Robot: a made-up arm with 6 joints. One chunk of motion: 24 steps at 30 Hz.
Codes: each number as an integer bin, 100 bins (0 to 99) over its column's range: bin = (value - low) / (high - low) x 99, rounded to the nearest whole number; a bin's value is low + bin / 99 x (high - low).
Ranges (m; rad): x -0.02..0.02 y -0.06..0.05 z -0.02..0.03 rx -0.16..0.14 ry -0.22..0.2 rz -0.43..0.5
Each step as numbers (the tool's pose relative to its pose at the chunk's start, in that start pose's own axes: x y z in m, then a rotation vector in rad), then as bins.
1 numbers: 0.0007 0.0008 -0.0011 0.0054 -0.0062 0.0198
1 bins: 51 55 37 55 50 48
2 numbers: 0.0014 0.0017 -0.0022 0.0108 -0.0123 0.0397
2 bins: 53 56 35 56 49 50
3 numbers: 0.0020 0.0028 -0.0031 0.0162 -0.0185 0.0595
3 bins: 54 57 33 58 47 52
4 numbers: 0.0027 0.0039 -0.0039 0.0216 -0.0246 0.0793
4 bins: 56 58 32 60 46 54
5 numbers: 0.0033 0.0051 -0.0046 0.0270 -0.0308 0.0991
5 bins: 58 59 30 62 45 56
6 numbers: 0.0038 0.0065 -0.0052 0.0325 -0.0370 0.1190
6 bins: 59 60 29 64 43 58
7 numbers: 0.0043 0.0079 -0.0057 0.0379 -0.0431 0.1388
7 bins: 60 61 28 65 42 61
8 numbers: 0.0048 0.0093 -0.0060 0.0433 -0.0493 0.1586
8 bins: 61 62 28 67 40 63
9 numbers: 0.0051 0.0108 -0.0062 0.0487 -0.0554 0.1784
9 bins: 62 64 27 69 39 65
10 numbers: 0.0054 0.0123 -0.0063 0.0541 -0.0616 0.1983
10 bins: 63 65 27 71 37 67
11 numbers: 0.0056 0.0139 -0.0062 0.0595 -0.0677 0.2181
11 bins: 63 67 27 72 36 69
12 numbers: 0.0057 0.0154 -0.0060 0.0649 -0.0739 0.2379
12 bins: 64 68 28 74 34 71
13 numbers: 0.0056 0.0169 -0.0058 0.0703 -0.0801 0.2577
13 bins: 63 69 28 76 33 73
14 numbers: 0.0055 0.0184 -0.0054 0.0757 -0.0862 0.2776
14 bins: 63 71 29 78 32 75
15 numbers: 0.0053 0.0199 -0.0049 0.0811 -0.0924 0.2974
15 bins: 63 72 30 80 30 77
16 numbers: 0.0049 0.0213 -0.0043 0.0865 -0.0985 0.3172
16 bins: 62 73 31 81 29 80
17 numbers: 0.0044 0.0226 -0.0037 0.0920 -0.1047 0.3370
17 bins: 60 74 32 83 27 82
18 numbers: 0.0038 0.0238 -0.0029 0.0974 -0.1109 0.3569
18 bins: 59 75 34 85 26 84
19 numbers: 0.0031 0.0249 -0.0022 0.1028 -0.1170 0.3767
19 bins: 57 76 35 87 24 86
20 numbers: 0.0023 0.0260 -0.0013 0.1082 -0.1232 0.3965
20 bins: 55 77 37 89 23 88
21 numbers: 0.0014 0.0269 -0.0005 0.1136 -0.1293 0.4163
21 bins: 53 78 39 90 21 90
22 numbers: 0.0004 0.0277 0.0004 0.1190 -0.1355 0.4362
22 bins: 50 79 40 92 20 92
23 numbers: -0.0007 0.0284 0.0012 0.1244 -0.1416 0.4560
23 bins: 48 80 42 94 18 94
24 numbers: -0.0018 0.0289 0.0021 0.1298 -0.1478 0.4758
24 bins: 45 80 44 96 17 96
